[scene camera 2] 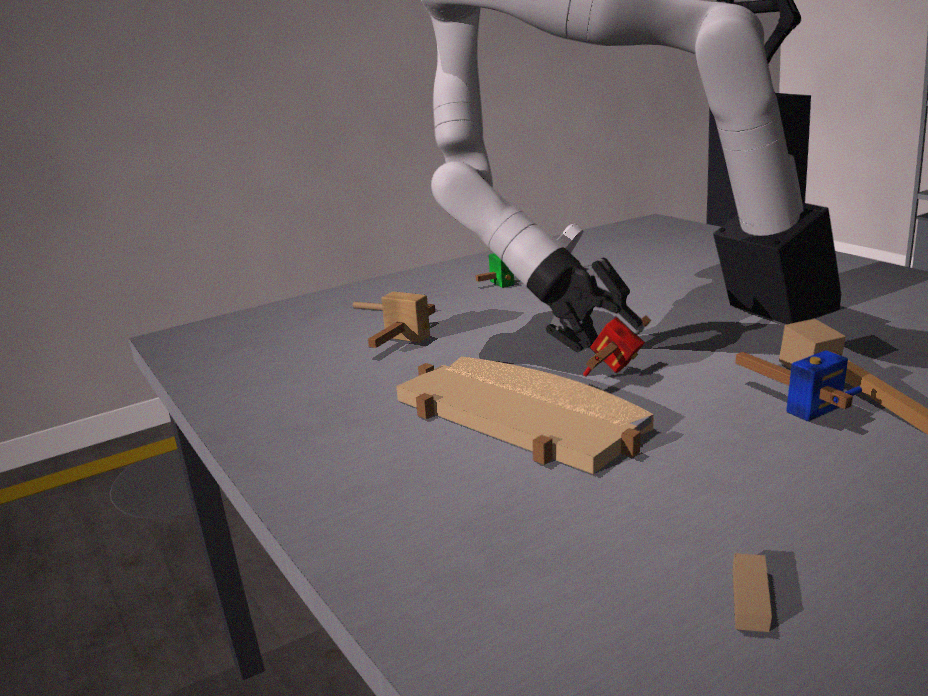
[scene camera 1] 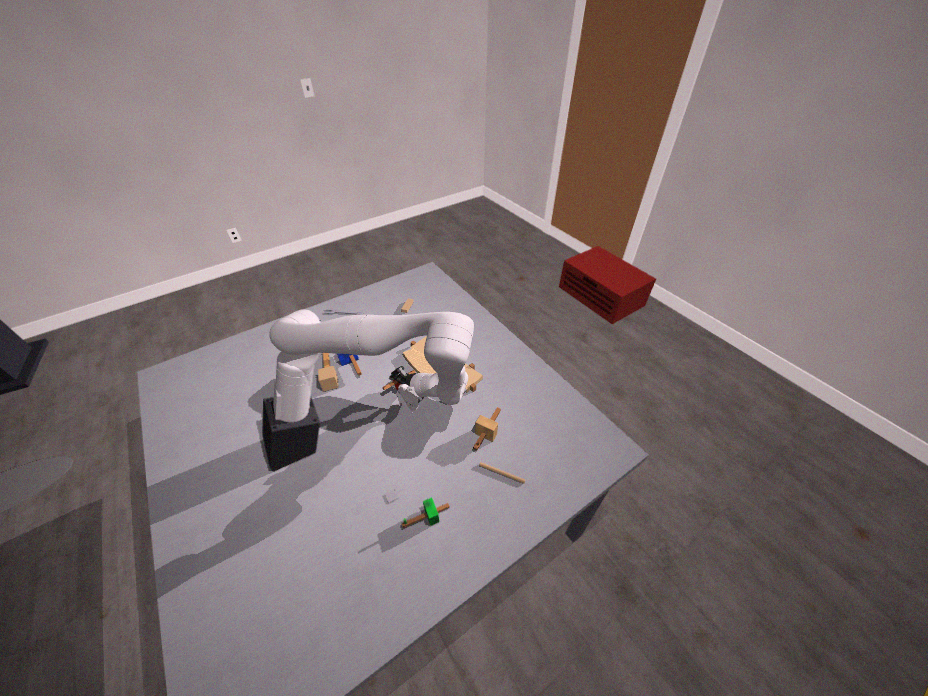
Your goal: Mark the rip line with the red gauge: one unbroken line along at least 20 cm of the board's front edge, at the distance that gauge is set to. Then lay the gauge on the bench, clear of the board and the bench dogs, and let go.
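Frame: origin at the arm's base, x ahead, y left, z up, level; millimetres.
Seen in the pictures: gripper, between the fingertips: (scene camera 2: 628, 346) (scene camera 1: 395, 384); arm's base, origin of its link: (scene camera 2: 770, 220) (scene camera 1: 291, 410).
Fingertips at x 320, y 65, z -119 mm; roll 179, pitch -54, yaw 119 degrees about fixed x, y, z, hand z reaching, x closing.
Observation:
Offsets run from my fingertips to a thing's middle. Level surfaces: height alone.
The red gauge @(5 mm up, 16 mm ahead, 1 mm right) (scene camera 2: 619, 346) (scene camera 1: 397, 385) is tilted, raised off the bench @(35 mm down) (scene camera 2: 314, 479) (scene camera 1: 299, 576), with its shadow apart from it. My gripper (scene camera 2: 608, 334) (scene camera 1: 396, 379) is shut on it, beside the board's robot-facing side. The tan board @(26 mm down, 175 mm ahead, 30 mm left) (scene camera 2: 509, 408) (scene camera 1: 416, 358) lies flat; its robot-facing edge is curved with a rough, bright strip, and the opposite edge is straight. Brown bench dogs @(23 mm down, 282 mm ahead, 24 mm right) (scene camera 2: 425, 406) @(23 mm down, 215 mm ahead, 143 mm left) (scene camera 2: 542, 449) @(23 mm down, 127 mm ahead, 181 mm left) (scene camera 2: 631, 442) stand around it. No marked line can be made out on the board. The arm hides part of it in scene camera 1.
A blue gauge @(1 mm down, 119 mm back, 186 mm left) (scene camera 2: 813, 388) (scene camera 1: 347, 358) and a wooden block @(15 mm down, 200 mm back, 226 mm left) (scene camera 2: 809, 340) (scene camera 1: 327, 378) are near the robot base. A plain wooden gauge @(2 mm down, 210 mm ahead, 285 mm right) (scene camera 2: 405, 316) (scene camera 1: 485, 427), a dowel @(30 mm down, 186 mm ahead, 431 mm right) (scene camera 1: 501, 472) and a green gauge @(9 mm down, 62 mm back, 456 mm right) (scene camera 2: 496, 271) (scene camera 1: 430, 510) are beyond the board. A small wood piece @(28 mm down, 185 mm ahead, 427 mm left) (scene camera 2: 751, 591) (scene camera 1: 407, 305) lies apart.

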